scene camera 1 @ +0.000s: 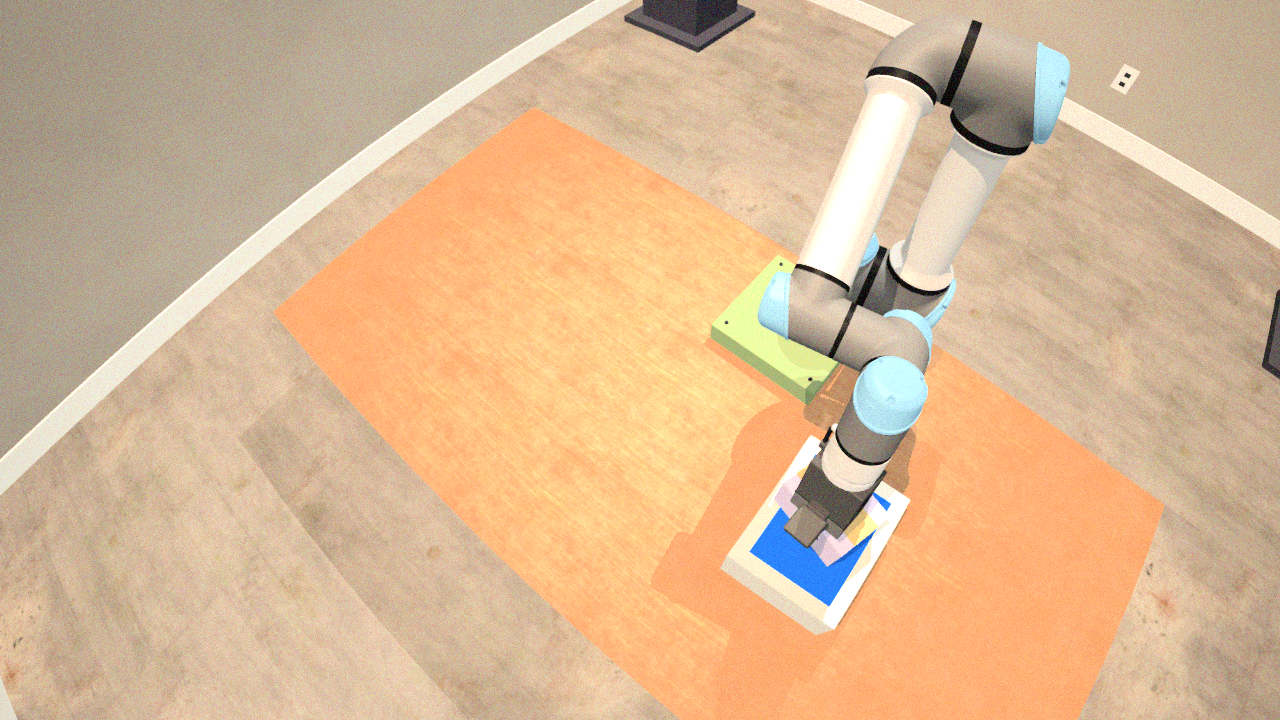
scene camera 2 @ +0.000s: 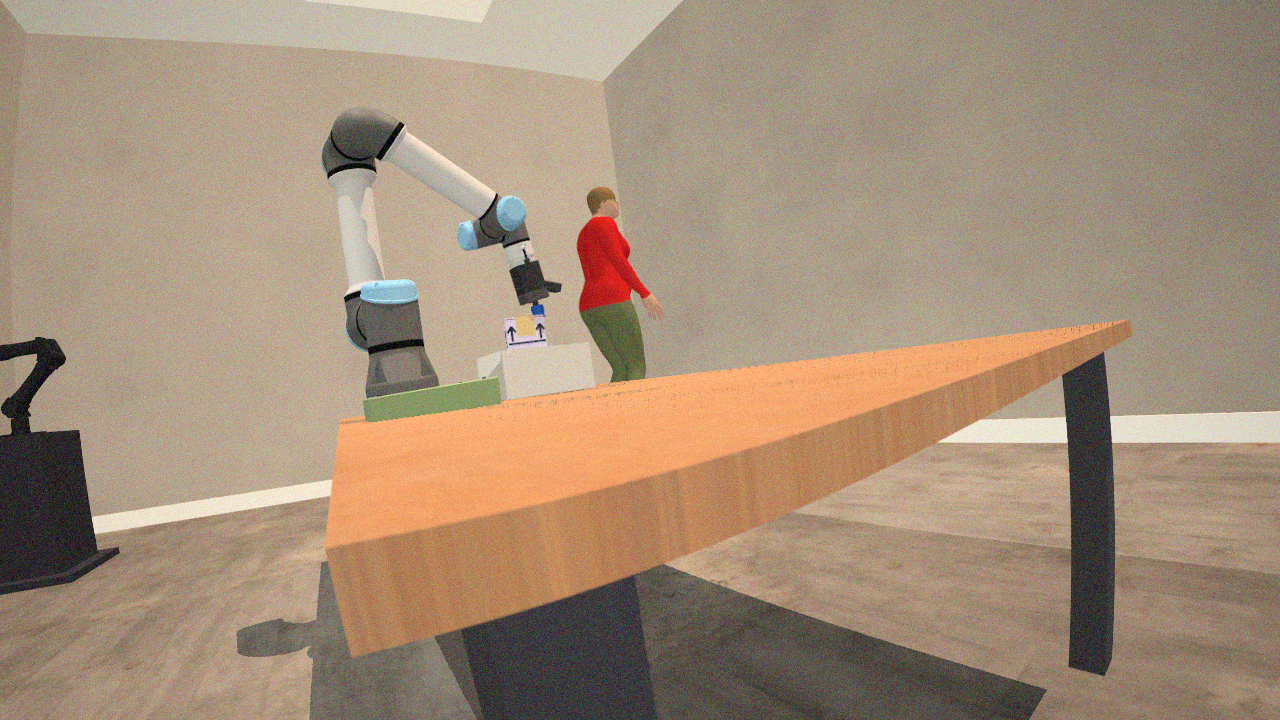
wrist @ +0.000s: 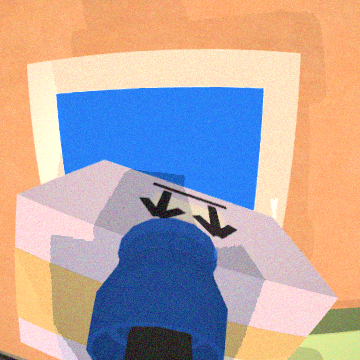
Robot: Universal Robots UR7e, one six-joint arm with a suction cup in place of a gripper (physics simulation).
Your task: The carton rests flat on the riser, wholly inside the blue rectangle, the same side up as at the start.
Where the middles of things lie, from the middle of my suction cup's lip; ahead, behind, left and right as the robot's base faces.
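Scene:
The carton (scene camera 1: 829, 549) is 5 cm below my suction cup, 5 cm behind it and 1 cm to the left of it. Going by their middles, the carton is the nearest to my suction cup of the things named here. And there's the riser (scene camera 1: 767, 560), which is 16 cm below my suction cup, 3 cm behind it and 2 cm to the left of it.

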